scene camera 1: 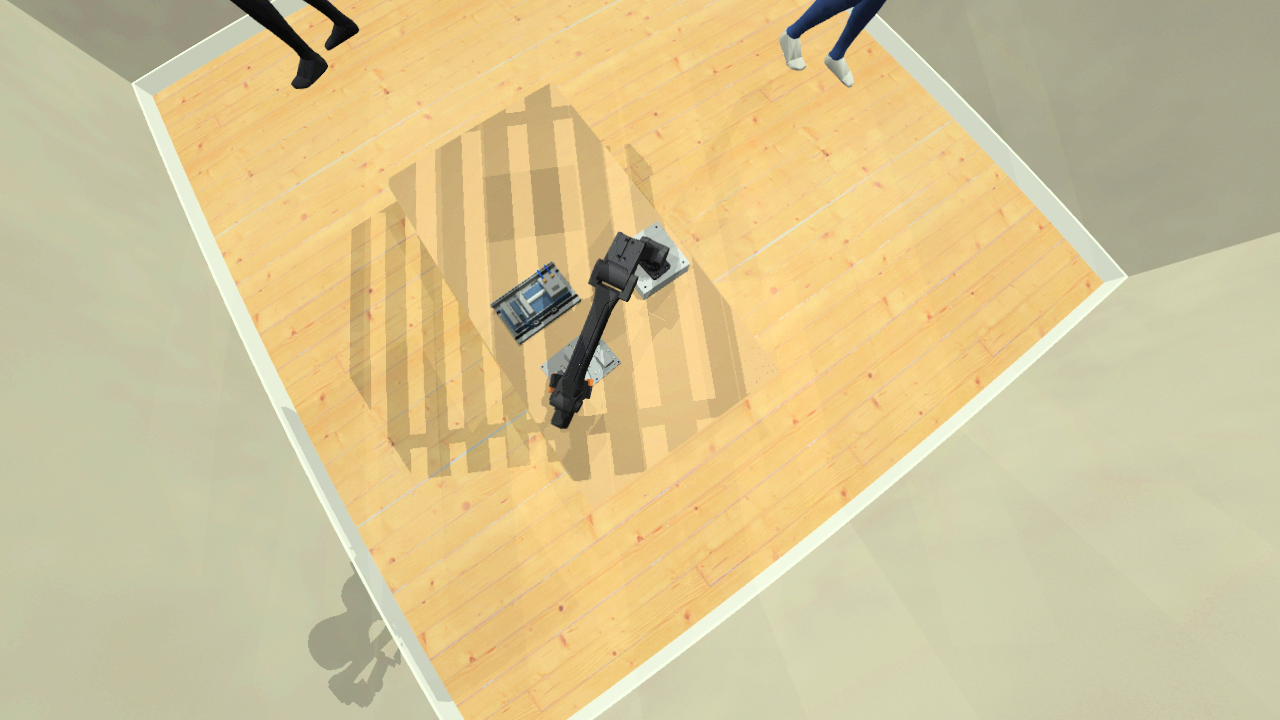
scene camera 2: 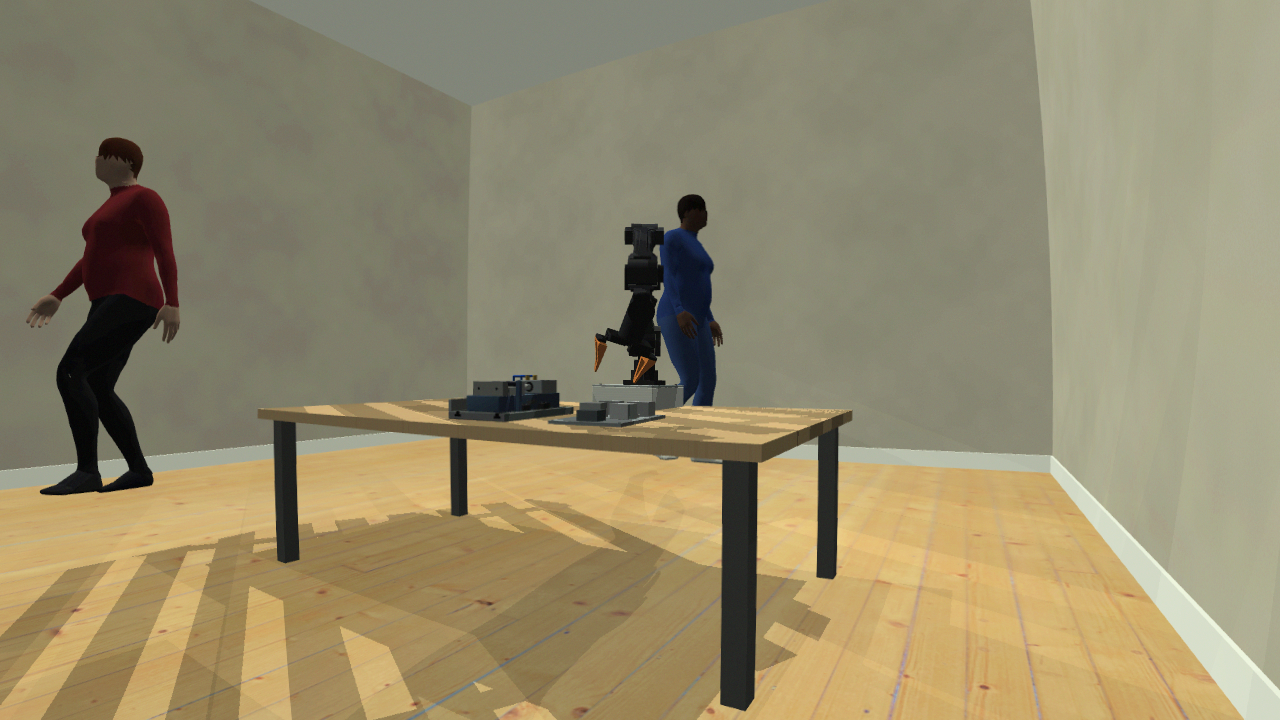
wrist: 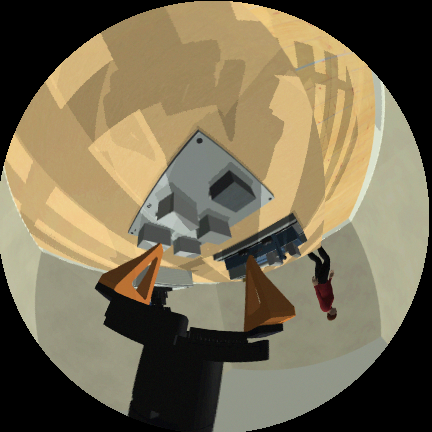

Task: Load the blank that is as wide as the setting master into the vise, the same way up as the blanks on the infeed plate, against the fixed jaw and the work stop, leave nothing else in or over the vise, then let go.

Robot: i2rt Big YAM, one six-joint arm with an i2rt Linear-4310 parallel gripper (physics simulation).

Labels:
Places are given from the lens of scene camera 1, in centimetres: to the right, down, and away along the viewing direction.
grey infeed plate (scene camera 1: 596, 365): -17, 2, 134

